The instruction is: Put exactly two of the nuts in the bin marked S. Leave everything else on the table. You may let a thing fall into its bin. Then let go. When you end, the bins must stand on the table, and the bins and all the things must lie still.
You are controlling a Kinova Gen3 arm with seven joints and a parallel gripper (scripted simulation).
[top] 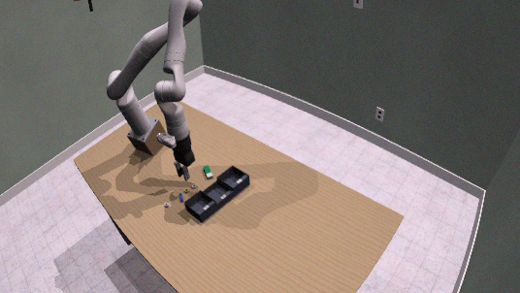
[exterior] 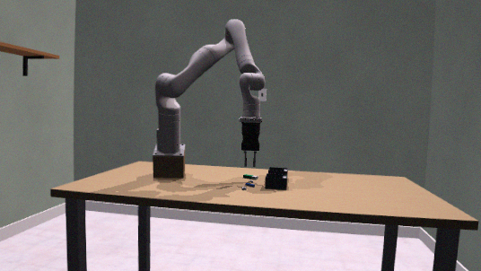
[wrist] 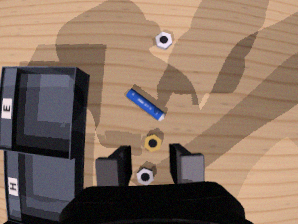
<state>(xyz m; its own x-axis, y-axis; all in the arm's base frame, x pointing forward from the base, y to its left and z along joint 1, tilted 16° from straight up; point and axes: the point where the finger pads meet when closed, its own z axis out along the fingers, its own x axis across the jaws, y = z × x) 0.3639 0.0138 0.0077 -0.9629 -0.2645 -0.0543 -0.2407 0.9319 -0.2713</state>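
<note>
Now: hand 1 cm to the left of the brass-coloured nut and 9 cm above it. Also, from my hand: blue rod: 1 cm ahead, 4 cm to the right, 9 cm below; bin: 10 cm ahead, 7 cm to the left, 7 cm below.
</note>
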